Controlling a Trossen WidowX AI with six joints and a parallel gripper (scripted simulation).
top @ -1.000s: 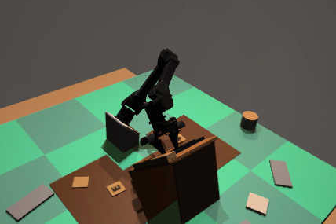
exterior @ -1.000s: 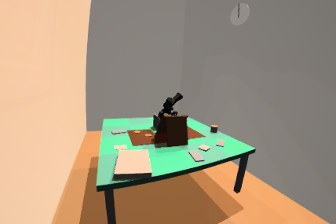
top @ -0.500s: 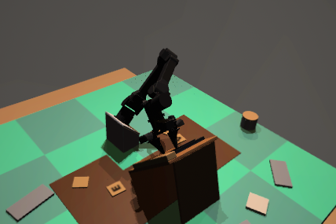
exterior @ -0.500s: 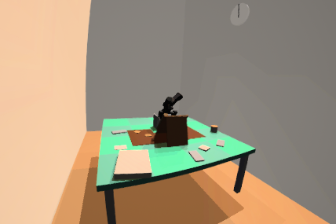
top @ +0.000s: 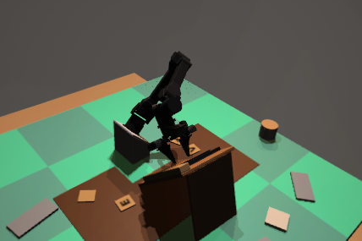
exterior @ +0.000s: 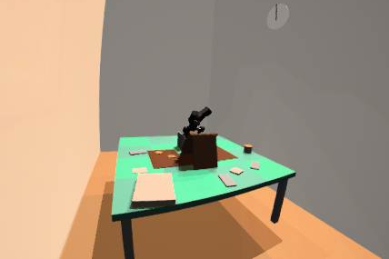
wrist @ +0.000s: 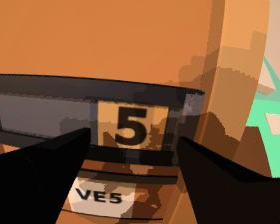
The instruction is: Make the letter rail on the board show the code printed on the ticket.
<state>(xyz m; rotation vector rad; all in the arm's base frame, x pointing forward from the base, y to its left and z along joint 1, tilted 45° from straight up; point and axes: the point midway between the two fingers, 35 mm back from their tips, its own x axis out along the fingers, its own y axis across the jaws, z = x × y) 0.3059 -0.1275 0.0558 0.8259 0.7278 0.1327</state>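
The white ticket is 90 mm below my gripper tip, 40 mm to the left of it and 40 mm behind it. From my gripper tip the other things lie so: large beige slab: 440 mm to the right, 320 mm ahead, 180 mm below; mat: 190 mm below, 140 mm behind, 30 mm to the left.
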